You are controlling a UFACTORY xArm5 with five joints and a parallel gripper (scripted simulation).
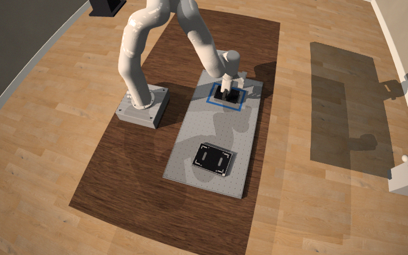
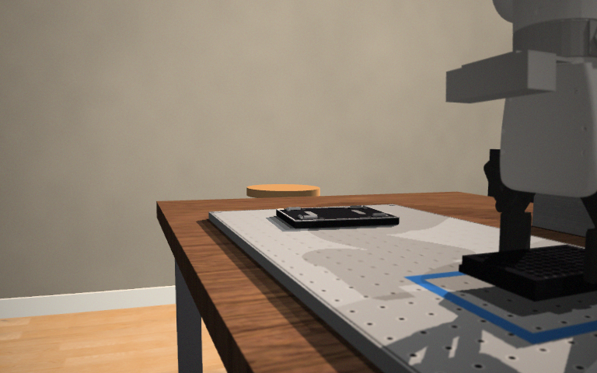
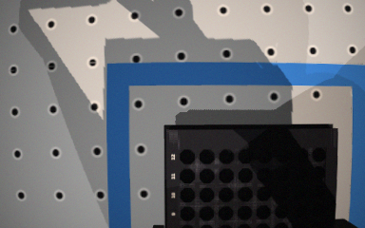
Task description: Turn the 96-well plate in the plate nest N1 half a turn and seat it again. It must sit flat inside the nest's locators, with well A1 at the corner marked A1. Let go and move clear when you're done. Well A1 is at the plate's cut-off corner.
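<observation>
The black 96-well plate lies 10 mm below my hand. Also, from my hand: black plate nest: 390 mm to the right, 20 mm below.
</observation>
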